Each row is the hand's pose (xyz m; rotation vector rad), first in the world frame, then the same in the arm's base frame.
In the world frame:
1: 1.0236 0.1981 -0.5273 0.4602 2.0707 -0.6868
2: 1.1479 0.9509 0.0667 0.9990 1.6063 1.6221
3: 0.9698 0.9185 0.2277 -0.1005 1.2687 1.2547
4: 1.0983 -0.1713 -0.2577 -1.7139 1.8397 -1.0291
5: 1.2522 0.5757 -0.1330 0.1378 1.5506 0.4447
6: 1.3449 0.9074 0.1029 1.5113 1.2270 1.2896
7: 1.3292 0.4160 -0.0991 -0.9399 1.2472 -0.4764
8: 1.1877 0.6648 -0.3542 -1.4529 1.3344 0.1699
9: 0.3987 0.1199 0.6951 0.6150 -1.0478 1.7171
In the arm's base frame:
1: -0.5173 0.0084 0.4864 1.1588 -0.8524 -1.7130
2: 0.3378 0.2573 0.8630 -0.0713 0.0854 -0.4560
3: 0.4532 0.3492 0.6708 -0.6205 0.2290 -1.3712
4: -0.7012 0.4111 0.3495 -1.0768 -0.5677 2.4755
5: -0.0963 0.2706 0.8094 -0.0625 -0.3640 -1.7012
6: 0.2547 0.3707 1.0121 -0.1220 -0.4344 -0.2256
7: -0.2325 0.3887 0.8002 0.0390 -0.3088 -3.0261
8: -0.1146 0.0245 0.8214 -0.2690 0.7325 -2.8297
9: 0.2457 0.8791 -0.2558 -2.1317 -0.2724 0.4493

